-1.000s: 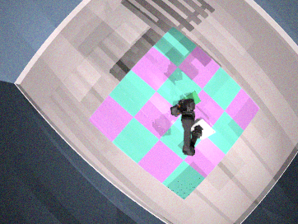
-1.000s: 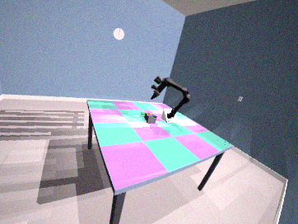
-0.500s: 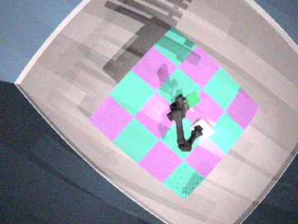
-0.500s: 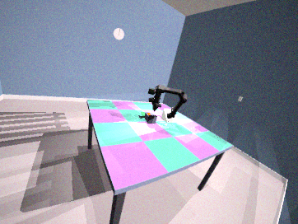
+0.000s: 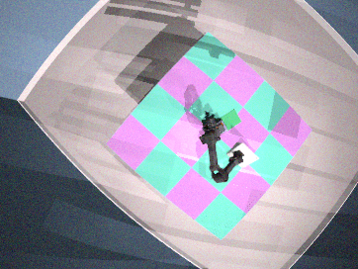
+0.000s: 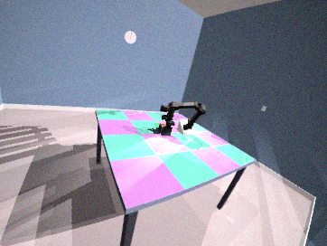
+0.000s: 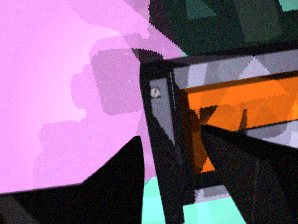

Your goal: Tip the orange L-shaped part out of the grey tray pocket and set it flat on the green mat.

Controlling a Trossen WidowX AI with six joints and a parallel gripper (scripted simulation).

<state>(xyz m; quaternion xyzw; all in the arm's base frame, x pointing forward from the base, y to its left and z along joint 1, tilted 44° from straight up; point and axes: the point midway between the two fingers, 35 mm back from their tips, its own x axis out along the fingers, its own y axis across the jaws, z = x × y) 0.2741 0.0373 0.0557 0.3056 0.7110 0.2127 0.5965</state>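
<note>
My gripper tip is 50 mm to the left of the orange L-shaped part, 20 mm past it and 20 mm above it. Round my gripper tip: green mat: 210 mm to the right, 80 mm below, 40 mm behind.
</note>
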